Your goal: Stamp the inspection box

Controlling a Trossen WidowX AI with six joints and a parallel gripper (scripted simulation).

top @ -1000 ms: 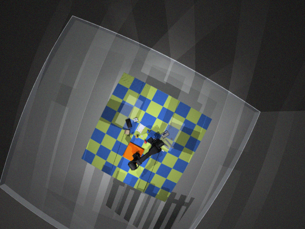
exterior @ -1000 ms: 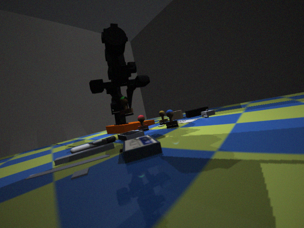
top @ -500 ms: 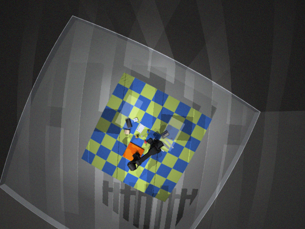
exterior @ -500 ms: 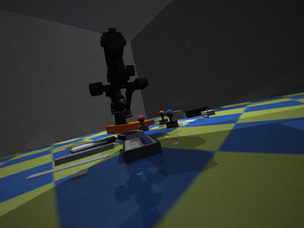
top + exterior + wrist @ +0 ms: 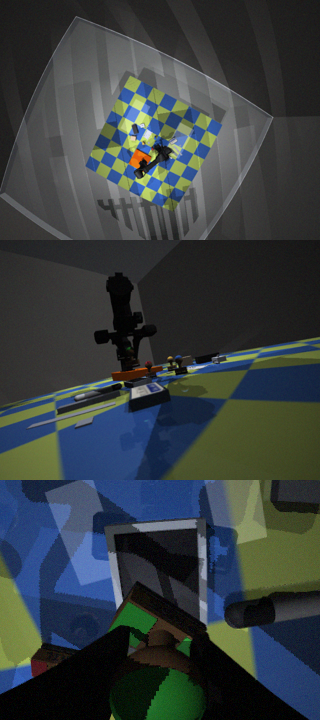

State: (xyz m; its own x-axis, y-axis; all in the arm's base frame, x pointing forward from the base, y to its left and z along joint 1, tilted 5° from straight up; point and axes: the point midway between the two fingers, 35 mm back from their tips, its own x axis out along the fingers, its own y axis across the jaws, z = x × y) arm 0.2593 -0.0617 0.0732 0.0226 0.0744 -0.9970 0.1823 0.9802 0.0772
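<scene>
The ink pad lies 70 mm below my gripper tip. From my gripper tip the other things lie so: marker 90 mm to the right, 70 mm below, 20 mm behind; red-knobbed stamp 80 mm to the left, 60 mm below, 60 mm behind; green-knobbed stamp right at my gripper tip.
</scene>
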